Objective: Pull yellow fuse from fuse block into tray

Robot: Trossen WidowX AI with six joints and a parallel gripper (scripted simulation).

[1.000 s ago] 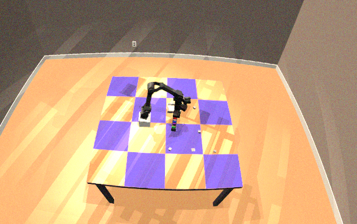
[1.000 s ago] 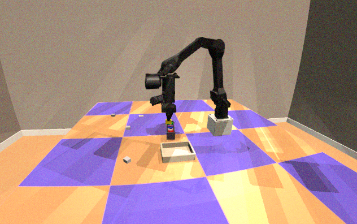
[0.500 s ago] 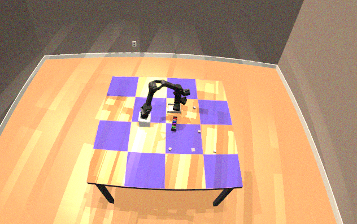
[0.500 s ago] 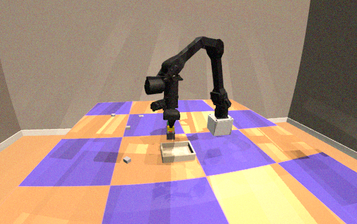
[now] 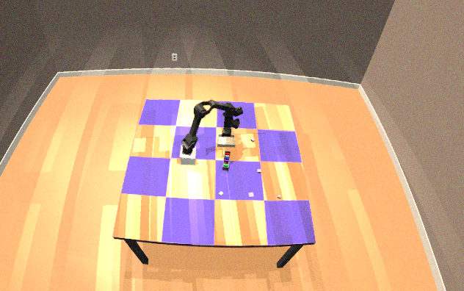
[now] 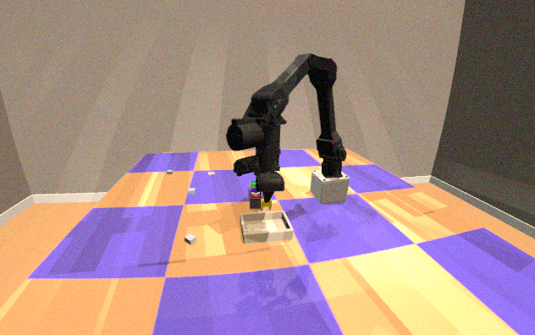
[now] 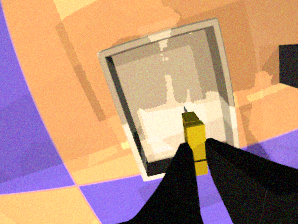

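Right now the beige tray is 90 mm below my gripper tip.
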